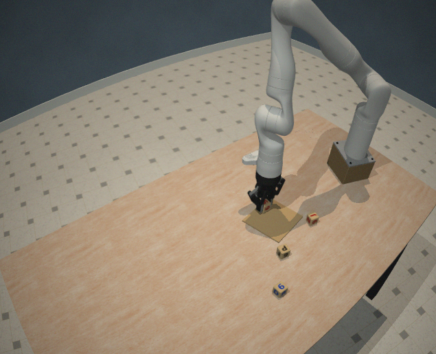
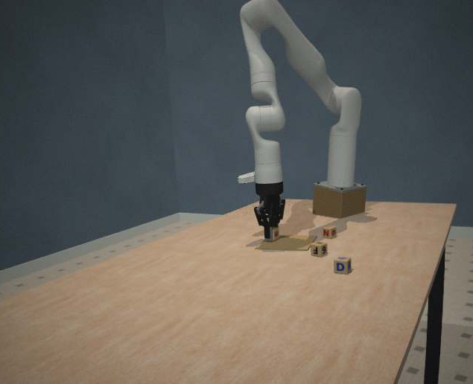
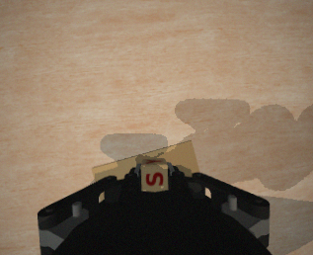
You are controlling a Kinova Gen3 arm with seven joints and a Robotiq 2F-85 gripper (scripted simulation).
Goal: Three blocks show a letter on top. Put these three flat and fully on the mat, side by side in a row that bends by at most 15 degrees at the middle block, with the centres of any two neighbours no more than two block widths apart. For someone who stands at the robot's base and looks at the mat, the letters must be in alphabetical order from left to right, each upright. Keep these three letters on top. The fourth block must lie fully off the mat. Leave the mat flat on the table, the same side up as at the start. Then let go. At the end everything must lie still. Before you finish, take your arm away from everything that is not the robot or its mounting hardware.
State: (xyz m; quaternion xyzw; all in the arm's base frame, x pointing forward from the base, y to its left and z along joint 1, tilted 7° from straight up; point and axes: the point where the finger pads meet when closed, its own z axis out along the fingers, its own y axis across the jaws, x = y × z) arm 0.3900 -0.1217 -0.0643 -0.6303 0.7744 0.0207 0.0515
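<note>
My gripper is now 1 cm short of the tan mat, 5 cm to the right of it and 3 cm above it.
</note>
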